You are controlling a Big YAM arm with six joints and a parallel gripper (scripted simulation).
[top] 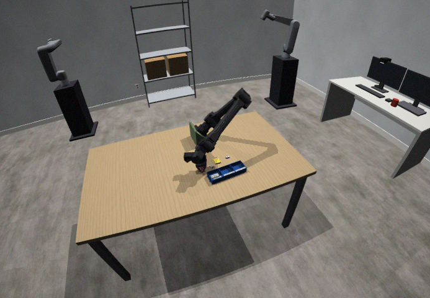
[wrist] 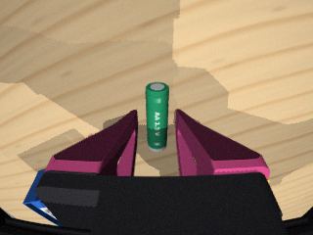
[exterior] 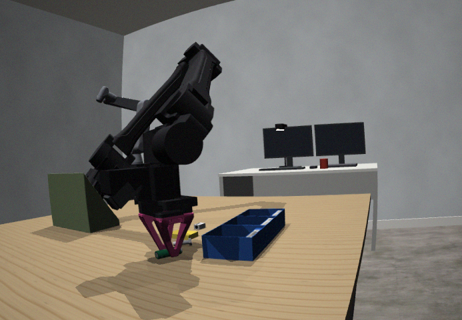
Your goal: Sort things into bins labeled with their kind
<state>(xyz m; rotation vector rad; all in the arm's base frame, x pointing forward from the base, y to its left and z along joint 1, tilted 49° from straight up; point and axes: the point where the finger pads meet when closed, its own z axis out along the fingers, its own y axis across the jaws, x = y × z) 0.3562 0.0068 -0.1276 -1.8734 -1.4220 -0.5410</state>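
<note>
Now: the green battery right at my hand. Round my hand: blue three-part bin 80 mm ahead, 150 mm to the left, 10 mm above; bolt 20 mm behind, 70 mm to the left, 10 mm below; yellow block 60 mm behind, 130 mm to the left, 10 mm below.
</note>
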